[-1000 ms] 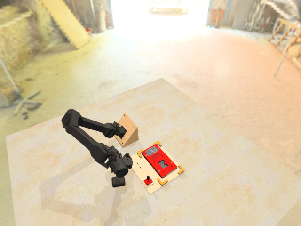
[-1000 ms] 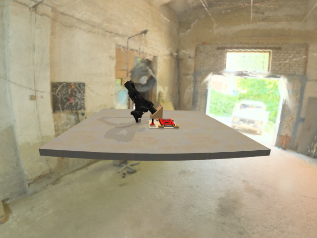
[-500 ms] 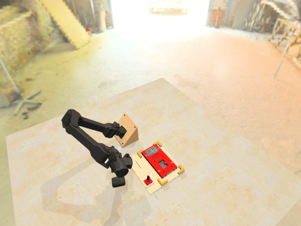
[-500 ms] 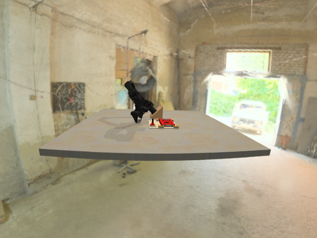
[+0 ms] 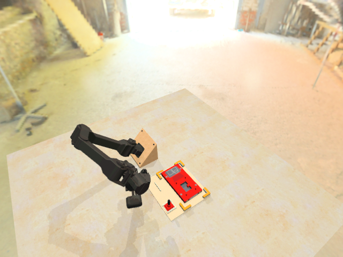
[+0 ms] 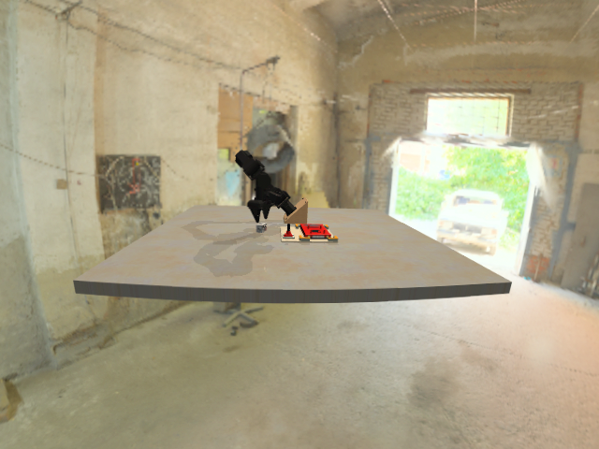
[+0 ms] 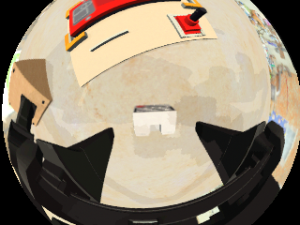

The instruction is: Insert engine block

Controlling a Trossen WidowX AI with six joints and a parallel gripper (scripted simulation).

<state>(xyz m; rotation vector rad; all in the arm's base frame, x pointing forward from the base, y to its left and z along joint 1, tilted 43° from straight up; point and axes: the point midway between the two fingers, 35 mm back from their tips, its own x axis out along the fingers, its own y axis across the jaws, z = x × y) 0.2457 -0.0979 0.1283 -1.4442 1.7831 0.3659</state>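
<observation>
Right now my gripper tip is 3 cm above the engine block.
</observation>
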